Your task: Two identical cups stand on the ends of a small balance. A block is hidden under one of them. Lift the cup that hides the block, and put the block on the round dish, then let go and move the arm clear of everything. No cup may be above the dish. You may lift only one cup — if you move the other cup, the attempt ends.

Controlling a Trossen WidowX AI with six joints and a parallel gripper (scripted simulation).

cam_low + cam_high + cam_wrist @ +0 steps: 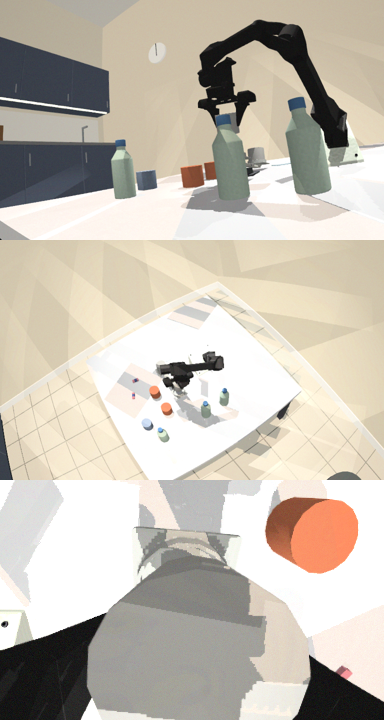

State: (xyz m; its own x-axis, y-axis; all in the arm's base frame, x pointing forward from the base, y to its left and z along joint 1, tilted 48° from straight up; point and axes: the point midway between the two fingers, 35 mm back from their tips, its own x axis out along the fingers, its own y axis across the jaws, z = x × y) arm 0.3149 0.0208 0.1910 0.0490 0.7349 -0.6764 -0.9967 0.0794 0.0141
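The grey block is 1 cm to the right of my gripper tip and 8 cm below it. The rest, counted from my gripper tip: blue cup 32 cm ahead, 9 cm to the left, 13 cm below; balance 14 cm to the right, 13 cm below; grey cup 29 cm to the right, 11 cm below.
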